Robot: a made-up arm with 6 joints.
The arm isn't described. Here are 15 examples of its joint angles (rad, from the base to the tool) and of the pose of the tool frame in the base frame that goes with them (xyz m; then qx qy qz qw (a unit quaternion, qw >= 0)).
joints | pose
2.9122 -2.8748 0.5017 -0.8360 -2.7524 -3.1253 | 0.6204 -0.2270 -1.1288 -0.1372 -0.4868 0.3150 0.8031
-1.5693 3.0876 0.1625 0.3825 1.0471 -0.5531 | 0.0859 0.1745 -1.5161 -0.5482 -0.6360 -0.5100 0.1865
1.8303 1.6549 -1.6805 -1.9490 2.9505 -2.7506 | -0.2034 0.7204 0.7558 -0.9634 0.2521 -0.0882 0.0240
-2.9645 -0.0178 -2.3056 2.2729 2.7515 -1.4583 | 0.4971 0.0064 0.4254 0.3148 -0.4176 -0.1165 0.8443
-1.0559 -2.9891 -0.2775 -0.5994 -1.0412 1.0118 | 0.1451 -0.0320 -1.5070 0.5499 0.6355 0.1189 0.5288
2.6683 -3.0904 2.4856 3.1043 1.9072 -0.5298 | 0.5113 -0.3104 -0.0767 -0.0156 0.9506 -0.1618 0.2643
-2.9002 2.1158 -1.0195 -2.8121 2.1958 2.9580 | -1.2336 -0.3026 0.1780 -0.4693 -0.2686 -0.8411 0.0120
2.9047 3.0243 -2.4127 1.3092 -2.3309 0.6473 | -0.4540 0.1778 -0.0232 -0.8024 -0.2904 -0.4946 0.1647
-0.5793 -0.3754 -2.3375 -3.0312 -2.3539 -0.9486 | -0.5422 0.4140 0.2566 -0.1810 -0.0017 0.6781 0.7123
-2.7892 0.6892 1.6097 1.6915 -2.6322 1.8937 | -0.9581 -0.3160 0.2752 -0.4052 -0.2594 -0.8094 0.3367
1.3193 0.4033 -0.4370 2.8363 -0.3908 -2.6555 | 0.0612 0.3223 1.8235 -0.0417 0.1735 0.6715 0.7192
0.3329 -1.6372 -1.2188 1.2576 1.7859 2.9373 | -1.0441 -0.1743 -0.6571 -0.5118 0.3054 0.7200 0.3555
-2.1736 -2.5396 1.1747 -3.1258 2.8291 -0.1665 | 0.6653 0.9009 -0.4042 0.4691 -0.7264 0.1905 0.4647
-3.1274 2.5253 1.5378 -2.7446 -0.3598 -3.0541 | 0.3480 -0.0534 -1.0373 -0.7785 0.2181 -0.5824 0.0844
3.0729 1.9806 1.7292 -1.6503 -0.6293 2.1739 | -0.2080 -0.1114 -0.9605 0.8412 -0.3471 0.3494 0.2231
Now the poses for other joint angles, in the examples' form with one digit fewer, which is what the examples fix.
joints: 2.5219 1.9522 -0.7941 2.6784 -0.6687 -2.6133
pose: -1.316 0.943 0.155 -0.677 0.372 0.584 0.250
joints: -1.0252 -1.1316 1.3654 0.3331 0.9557 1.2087
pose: -0.132 0.367 1.334 0.471 0.295 0.229 0.799
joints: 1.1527 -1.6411 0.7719 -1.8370 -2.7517 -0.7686
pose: -0.609 -1.143 0.543 -0.115 0.864 0.487 0.052
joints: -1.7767 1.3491 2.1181 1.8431 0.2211 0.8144
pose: -0.026 -0.462 -0.608 -0.776 0.607 -0.039 0.164
